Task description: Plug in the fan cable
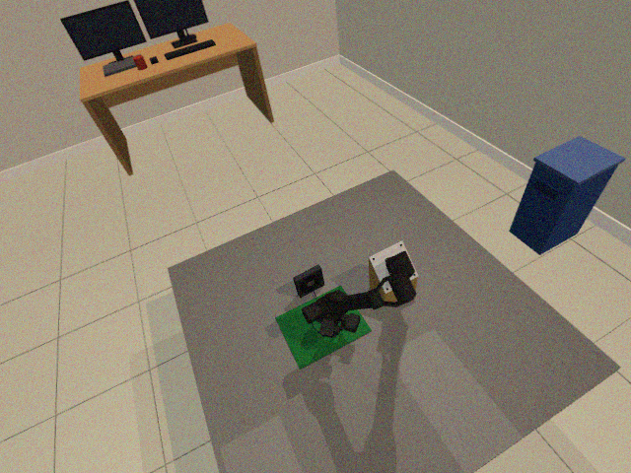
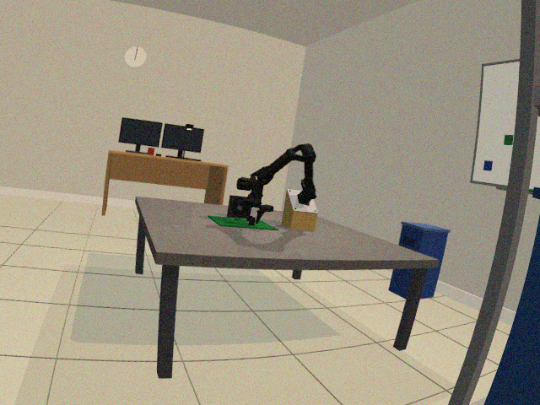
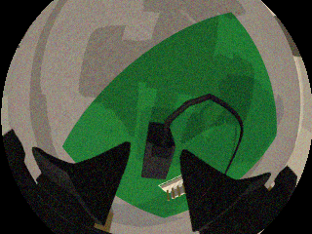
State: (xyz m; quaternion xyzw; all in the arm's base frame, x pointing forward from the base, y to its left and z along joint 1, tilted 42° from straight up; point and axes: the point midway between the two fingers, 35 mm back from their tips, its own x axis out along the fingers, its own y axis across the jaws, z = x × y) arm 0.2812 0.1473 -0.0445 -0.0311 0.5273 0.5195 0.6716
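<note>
Right now my gripper tip is 20 mm past the white four-pin fan header, 70 mm to the left of it and 20 mm above it. Also, from my gripper tip: black fan: 20 mm ahead, 210 mm to the right, 40 mm above; then green board: 40 mm ahead, 50 mm to the right, 30 mm below; then dark fan plug: 10 mm to the left, 10 mm above.
</note>
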